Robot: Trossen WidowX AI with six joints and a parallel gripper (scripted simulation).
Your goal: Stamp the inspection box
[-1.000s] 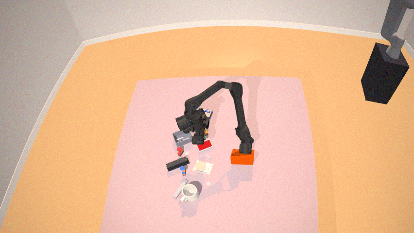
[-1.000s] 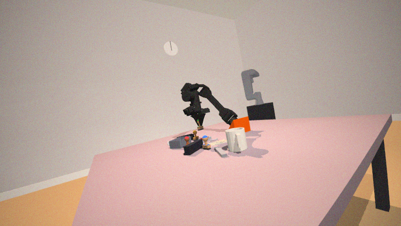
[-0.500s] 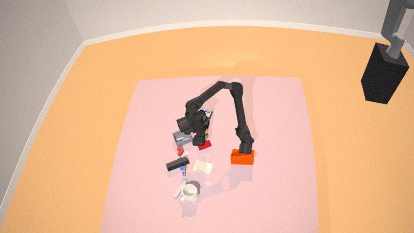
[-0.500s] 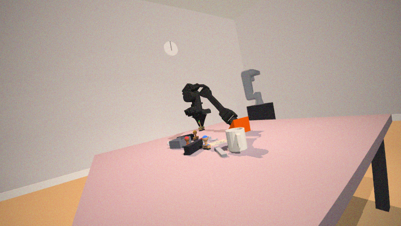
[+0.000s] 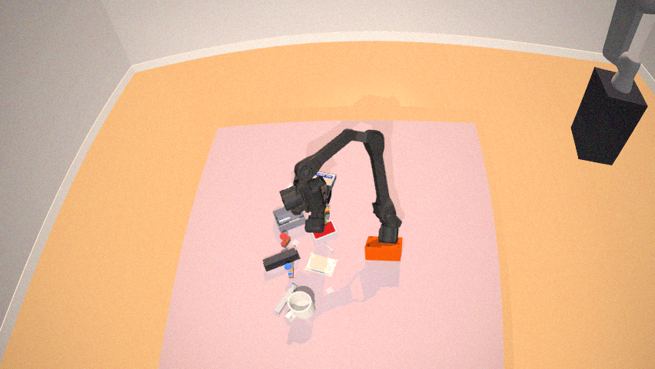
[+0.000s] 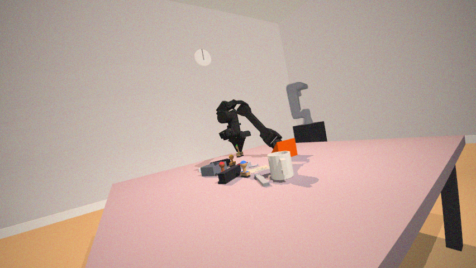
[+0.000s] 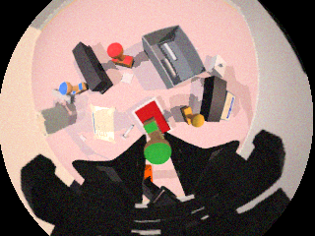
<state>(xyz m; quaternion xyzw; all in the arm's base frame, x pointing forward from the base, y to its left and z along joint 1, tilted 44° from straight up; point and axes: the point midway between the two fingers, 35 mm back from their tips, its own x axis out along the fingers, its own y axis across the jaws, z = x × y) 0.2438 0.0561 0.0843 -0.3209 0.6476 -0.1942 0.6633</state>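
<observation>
Right now my gripper tip is 8 cm above the red ink pad. Round my gripper tip: grey tray 14 cm ahead, 7 cm below, 3 cm to the right; green-knobbed stamp right at my gripper tip; orange-knobbed stamp 8 cm to the right, 6 cm below, 2 cm ahead.
</observation>
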